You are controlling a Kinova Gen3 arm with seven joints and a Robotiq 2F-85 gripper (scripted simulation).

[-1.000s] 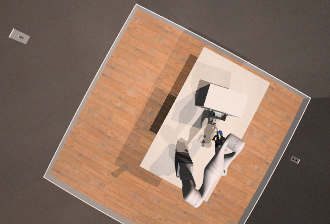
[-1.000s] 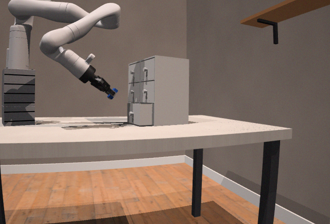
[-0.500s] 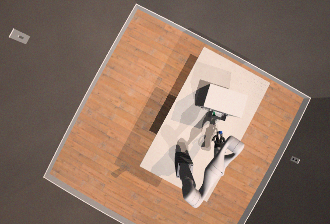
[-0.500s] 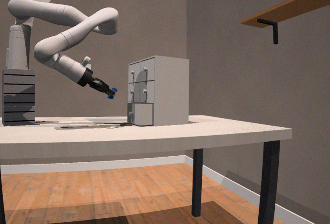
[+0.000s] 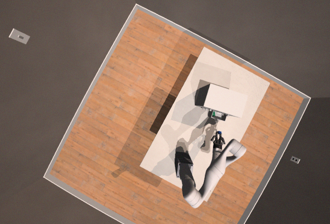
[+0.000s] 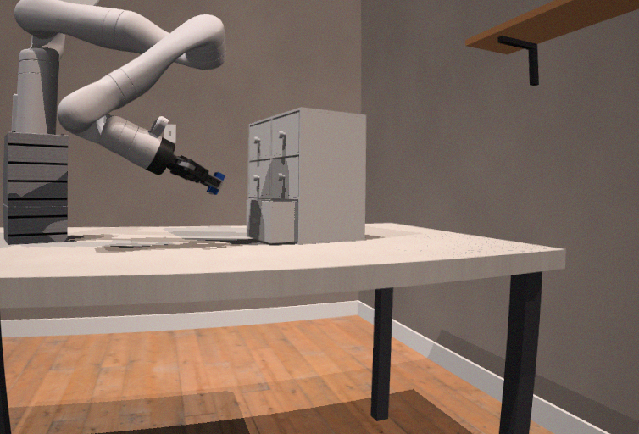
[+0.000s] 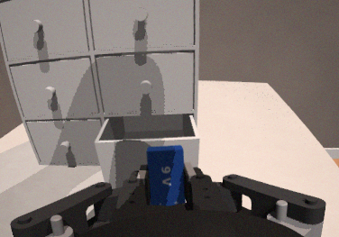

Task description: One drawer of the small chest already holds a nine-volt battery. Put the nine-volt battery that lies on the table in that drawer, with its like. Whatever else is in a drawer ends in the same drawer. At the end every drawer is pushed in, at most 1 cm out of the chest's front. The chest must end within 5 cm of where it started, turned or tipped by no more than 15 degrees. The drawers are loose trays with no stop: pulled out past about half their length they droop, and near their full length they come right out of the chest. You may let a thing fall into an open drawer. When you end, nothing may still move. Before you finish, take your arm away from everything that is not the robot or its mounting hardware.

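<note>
Right now my hand is 10 mm short of the blue nine-volt battery and 10 mm above it. Also, from my hand: green block: 150 mm ahead, 110 mm to the left, 120 mm below.
</note>
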